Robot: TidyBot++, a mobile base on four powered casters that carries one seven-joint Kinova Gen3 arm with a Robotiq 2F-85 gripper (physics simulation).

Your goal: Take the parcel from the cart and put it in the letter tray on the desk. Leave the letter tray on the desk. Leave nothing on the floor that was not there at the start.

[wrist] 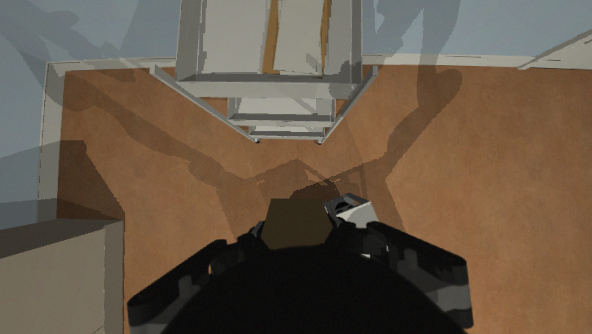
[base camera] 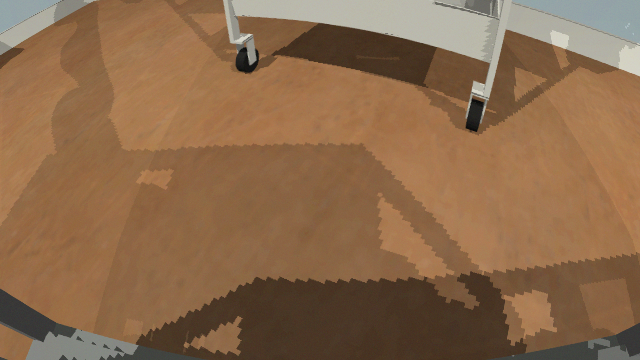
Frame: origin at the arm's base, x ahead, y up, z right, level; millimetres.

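Where they show: gripper, fingertip midpoint: [wrist: 297, 226].
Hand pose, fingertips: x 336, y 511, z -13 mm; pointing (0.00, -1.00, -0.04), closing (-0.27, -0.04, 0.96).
Observation:
Things, the pixels of their top centre, and the offset from my fingertips. "*": a spot on its surface instead.
- parcel, top centre: [wrist: 296, 277] dx -10, dy +61, dz -4 mm
- pale item with brown side strips, surface spot: [wrist: 270, 45] * dx +394, dy -235, dz +79 mm
My gripper [wrist: 297, 226] is shut on the parcel [wrist: 297, 220], a plain dark brown box between the fingers at the lower middle of the wrist view. The parcel is held up over the floor, in front of the cart and apart from it. The white cart [base camera: 360, 20] [wrist: 270, 90] has stacked trays and black caster wheels. It stands at the top of both views. The letter tray does not show in either view, and I cannot make out a desk for certain.
A pale item with brown side strips [wrist: 270, 45] lies in the cart's top tray. A beige box-like piece of furniture [wrist: 55, 285] stands at the lower left. A grey and white part [wrist: 357, 214] shows right of the parcel. Walls with white skirting [wrist: 475, 60] stand behind the cart.

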